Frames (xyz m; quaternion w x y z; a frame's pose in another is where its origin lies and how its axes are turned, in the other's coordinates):
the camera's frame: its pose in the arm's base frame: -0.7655 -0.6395 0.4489 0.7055 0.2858 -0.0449 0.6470
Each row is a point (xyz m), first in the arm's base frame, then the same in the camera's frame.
Working: the arm's base frame: its pose in the camera's frame: 0.4945 -0.8737 -0.4342 0.7055 -0.2858 0.0449 -0.6470

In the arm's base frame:
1: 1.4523 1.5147 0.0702
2: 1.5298 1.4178 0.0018
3: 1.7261 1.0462 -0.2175
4: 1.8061 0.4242 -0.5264
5: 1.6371 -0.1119 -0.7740
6: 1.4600 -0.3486 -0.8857
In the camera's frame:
1: 2.0994 -2.2134 -0.6295
2: 1.9961 -2.3097 -0.6180
3: 1.6025 -2.5694 -0.5690
4: 0.9296 -2.7508 -0.5147
5: 0.3199 -2.6773 -0.5253
6: 0.0334 -2.5495 -0.5634

